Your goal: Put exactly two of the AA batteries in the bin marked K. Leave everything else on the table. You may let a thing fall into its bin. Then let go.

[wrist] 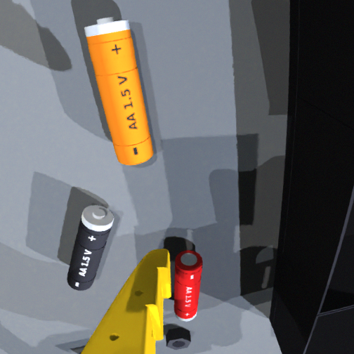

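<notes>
An orange AA battery (122, 95) lies on the table at the upper left of the wrist view, its plus end toward the top. A black AA battery (89, 250) lies at the lower left. A red AA battery (187, 287) lies at the lower middle, just right of the yellow notched jaw in the picture. My gripper (164, 257) is fully open and empty; one jaw shows and the moving jaw is out of the picture. The orange battery lies beyond the jaw tip, up and to the left. No letter K shows.
A dark hex nut (178, 338) lies just below the red battery, close to the jaw. A tall black surface (320, 150) fills the right side, with thin pale edges at the lower right. Several shadows fall across the grey table (195, 90).
</notes>
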